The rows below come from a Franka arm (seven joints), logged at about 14 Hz.
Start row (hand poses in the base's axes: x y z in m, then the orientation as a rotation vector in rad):
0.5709 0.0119 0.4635 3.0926 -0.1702 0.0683
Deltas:
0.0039 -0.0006 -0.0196 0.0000 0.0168 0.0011
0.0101 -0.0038 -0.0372 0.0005 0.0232 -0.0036
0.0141 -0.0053 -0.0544 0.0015 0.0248 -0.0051
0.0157 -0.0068 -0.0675 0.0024 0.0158 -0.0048
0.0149 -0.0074 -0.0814 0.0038 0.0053 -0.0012
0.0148 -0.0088 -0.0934 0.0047 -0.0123 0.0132
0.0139 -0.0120 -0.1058 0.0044 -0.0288 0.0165
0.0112 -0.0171 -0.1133 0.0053 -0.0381 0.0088
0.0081 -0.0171 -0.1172 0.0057 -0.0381 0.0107
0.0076 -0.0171 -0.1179 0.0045 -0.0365 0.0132
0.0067 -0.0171 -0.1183 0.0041 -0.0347 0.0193
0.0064 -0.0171 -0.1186 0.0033 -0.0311 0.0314
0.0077 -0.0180 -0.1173 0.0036 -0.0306 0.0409
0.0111 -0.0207 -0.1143 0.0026 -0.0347 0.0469
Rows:
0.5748 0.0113 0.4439 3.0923 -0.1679 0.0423
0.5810 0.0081 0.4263 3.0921 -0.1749 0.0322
0.5850 0.0066 0.4091 3.0928 -0.1773 0.0296
0.5866 0.0051 0.3960 3.0941 -0.1772 0.0435
0.5858 0.0045 0.3821 3.0961 -0.1722 0.0598
0.5857 0.0031 0.3701 3.0988 -0.1506 0.0875
0.5848 -0.0001 0.3577 3.0989 -0.1461 0.1132
0.5821 -0.0052 0.3502 3.0990 -0.1584 0.1273
0.5790 -0.0052 0.3463 3.0995 -0.1555 0.1274
0.5785 -0.0052 0.3456 3.0986 -0.1515 0.1251
0.5776 -0.0052 0.3452 3.0988 -0.1419 0.1225
0.5773 -0.0052 0.3449 3.0991 -0.1230 0.1174
0.5786 -0.0061 0.3462 3.1001 -0.1083 0.1169
0.5820 -0.0088 0.3492 3.0995 -0.0990 0.1235

